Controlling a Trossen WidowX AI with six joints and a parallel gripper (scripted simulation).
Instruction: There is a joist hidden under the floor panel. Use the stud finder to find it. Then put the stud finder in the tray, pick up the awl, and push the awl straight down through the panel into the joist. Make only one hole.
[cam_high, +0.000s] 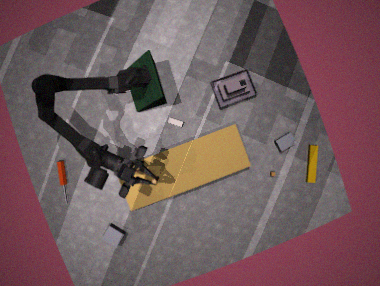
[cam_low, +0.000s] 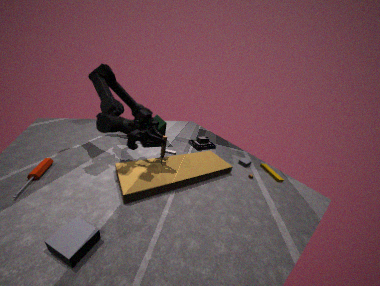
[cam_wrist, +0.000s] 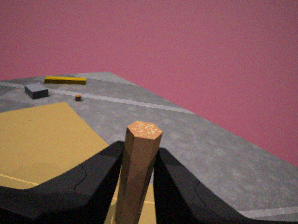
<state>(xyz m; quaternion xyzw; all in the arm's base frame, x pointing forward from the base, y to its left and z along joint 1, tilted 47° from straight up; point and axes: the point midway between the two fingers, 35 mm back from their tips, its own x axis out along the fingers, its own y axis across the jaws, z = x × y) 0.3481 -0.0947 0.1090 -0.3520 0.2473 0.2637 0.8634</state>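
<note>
Right now my gripper tip is 60 mm above the orange awl. Round my gripper tip: tiny orange bit: 200 mm ahead, 420 mm to the left, 160 mm below; orange-handled screwdriver: 130 mm behind, 400 mm to the right, 160 mm below; white piece: 170 mm behind, 150 mm to the left, 160 mm below.
</note>
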